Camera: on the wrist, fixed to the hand. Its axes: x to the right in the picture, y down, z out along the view.
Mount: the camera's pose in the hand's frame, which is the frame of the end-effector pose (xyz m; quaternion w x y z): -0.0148 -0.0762 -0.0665 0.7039 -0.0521 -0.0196 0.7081
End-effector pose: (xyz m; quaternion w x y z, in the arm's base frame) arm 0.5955 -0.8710 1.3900 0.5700 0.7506 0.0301 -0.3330
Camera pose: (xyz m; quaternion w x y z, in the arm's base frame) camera 0.5826 -0.7813 1.3428 0.6767 0.5134 -0.5041 0.1561
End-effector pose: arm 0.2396 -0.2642 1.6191 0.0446 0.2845 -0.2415 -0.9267
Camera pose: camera 0.2926 -0.2220 1.5426 0.6977 0.0088 -0.3240 -0.6389
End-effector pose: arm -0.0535 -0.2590 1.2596 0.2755 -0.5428 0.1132 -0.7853
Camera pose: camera -0.1341 -0.1962 1.2586 0.7239 -0.3317 0.4995 -0.3412
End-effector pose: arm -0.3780 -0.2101 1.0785 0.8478 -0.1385 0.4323 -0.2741
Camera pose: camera -0.4651 -0.2631 1.0851 0.7921 0.1591 0.4000 0.4326
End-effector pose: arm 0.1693 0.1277 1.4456 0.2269 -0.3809 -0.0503 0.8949
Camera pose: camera 0.2532 0.1836 1.4285 0.4948 0.2980 -0.1832 -0.7955
